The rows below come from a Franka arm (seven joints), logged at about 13 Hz.
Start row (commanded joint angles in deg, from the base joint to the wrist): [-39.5, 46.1, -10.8, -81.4, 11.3, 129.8, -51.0]
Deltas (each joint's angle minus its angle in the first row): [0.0, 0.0, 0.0, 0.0, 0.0, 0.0, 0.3]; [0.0, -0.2, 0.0, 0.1, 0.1, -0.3, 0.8]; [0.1, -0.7, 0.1, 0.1, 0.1, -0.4, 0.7]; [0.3, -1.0, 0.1, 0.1, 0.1, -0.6, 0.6]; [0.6, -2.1, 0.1, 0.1, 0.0, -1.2, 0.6]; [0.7, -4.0, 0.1, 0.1, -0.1, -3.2, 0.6]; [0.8, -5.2, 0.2, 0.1, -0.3, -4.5, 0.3]
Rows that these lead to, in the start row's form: [-39.5, 46.1, -10.8, -81.4, 11.3, 129.8, -50.7]; [-39.5, 45.9, -10.8, -81.3, 11.4, 129.5, -50.2]; [-39.4, 45.4, -10.7, -81.3, 11.4, 129.4, -50.3]; [-39.2, 45.1, -10.7, -81.3, 11.4, 129.2, -50.4]; [-38.9, 44.0, -10.7, -81.3, 11.3, 128.6, -50.4]; [-38.8, 42.1, -10.7, -81.3, 11.2, 126.6, -50.4]; [-38.7, 40.9, -10.6, -81.3, 11.0, 125.3, -50.7]
